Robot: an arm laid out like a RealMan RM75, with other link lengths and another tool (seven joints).
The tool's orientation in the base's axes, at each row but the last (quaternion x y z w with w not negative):
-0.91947 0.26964 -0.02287 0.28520
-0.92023 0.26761 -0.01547 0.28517
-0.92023 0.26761 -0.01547 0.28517
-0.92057 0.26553 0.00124 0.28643
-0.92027 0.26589 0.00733 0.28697
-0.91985 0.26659 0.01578 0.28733
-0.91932 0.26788 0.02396 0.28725
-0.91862 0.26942 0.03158 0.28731
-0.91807 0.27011 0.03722 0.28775
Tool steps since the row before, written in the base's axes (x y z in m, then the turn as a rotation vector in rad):
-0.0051 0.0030 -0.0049 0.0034 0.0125 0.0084
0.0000 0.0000 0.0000 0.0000 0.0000 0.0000
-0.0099 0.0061 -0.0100 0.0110 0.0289 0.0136
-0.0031 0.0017 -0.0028 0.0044 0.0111 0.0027
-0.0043 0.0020 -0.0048 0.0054 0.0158 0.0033
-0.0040 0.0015 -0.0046 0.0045 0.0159 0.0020
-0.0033 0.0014 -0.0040 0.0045 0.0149 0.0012
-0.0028 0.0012 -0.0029 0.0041 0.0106 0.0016
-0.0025 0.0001 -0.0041 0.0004 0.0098 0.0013
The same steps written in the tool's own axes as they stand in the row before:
-0.0053 0.0030 0.0046 -0.0044 -0.0148 0.0000
0.0000 0.0000 0.0000 0.0000 0.0000 0.0000
-0.0103 0.0059 0.0097 -0.0068 -0.0326 0.0055
-0.0031 0.0018 0.0028 -0.0021 -0.0113 0.0043
-0.0039 0.0033 0.0045 -0.0036 -0.0154 0.0064
-0.0033 0.0034 0.0041 -0.0042 -0.0143 0.0074
-0.0027 0.0028 0.0037 -0.0035 -0.0132 0.0076
-0.0023 0.0021 0.0028 -0.0019 -0.0102 0.0048
-0.0013 0.0033 0.0032 -0.0046 -0.0076 0.0043

